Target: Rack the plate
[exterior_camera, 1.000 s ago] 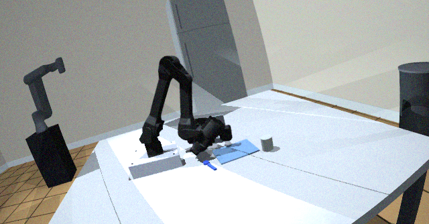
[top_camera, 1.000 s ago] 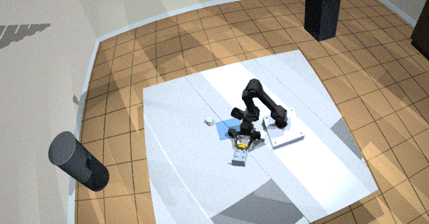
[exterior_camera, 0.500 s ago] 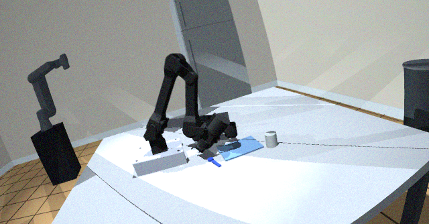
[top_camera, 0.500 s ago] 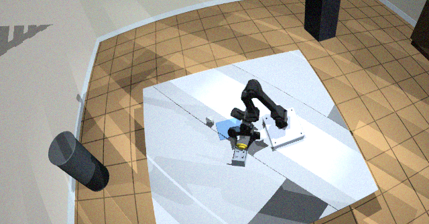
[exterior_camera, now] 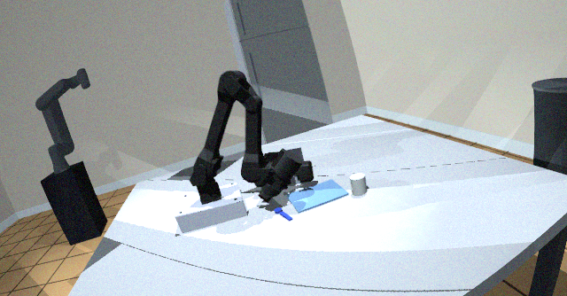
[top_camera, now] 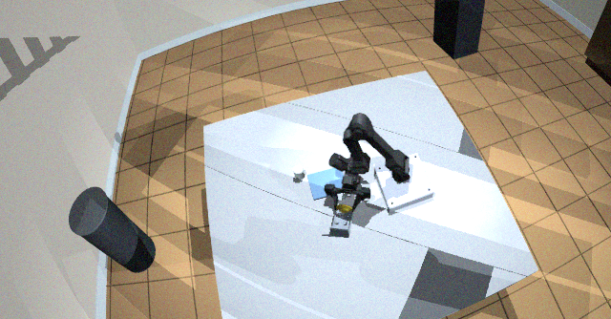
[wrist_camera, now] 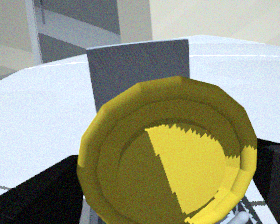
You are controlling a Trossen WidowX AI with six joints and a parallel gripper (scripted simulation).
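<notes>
The grey dish rack is 20 mm to the left of my gripper tip, 20 mm below it and 10 mm ahead of it. Round my gripper tip: blue spoon (210 mm to the right, 110 mm behind, 40 mm below); then yellow plate (10 mm to the right); then light blue mat (180 mm to the right, 40 mm below).
</notes>
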